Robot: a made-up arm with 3 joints.
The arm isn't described. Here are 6 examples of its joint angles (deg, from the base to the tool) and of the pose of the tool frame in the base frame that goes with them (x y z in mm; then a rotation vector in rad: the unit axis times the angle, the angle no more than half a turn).
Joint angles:
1: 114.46 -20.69 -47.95
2: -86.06 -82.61 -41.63
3: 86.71 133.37 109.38
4: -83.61 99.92 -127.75
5: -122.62 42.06 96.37
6: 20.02 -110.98 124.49
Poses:
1: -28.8 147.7 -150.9 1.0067 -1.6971 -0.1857
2: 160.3 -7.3 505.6 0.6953 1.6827 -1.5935
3: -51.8 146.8 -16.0 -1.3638 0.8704 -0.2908
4: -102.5 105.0 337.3 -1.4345 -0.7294 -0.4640
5: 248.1 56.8 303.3 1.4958 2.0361 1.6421
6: -162.0 -1.6 105.3 0.8433 -2.2159 1.6255
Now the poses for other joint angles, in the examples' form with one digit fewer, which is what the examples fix.
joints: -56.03 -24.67 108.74
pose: -38 -33 413 1.127 0.266 1.499
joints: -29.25 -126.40 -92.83
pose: -128 -99 405 1.484 2.037 -1.364
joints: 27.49 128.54 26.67
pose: -294 107 32 -2.155 0.250 -0.273
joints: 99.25 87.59 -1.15
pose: 59 130 -146 -1.089 -1.363 -1.308
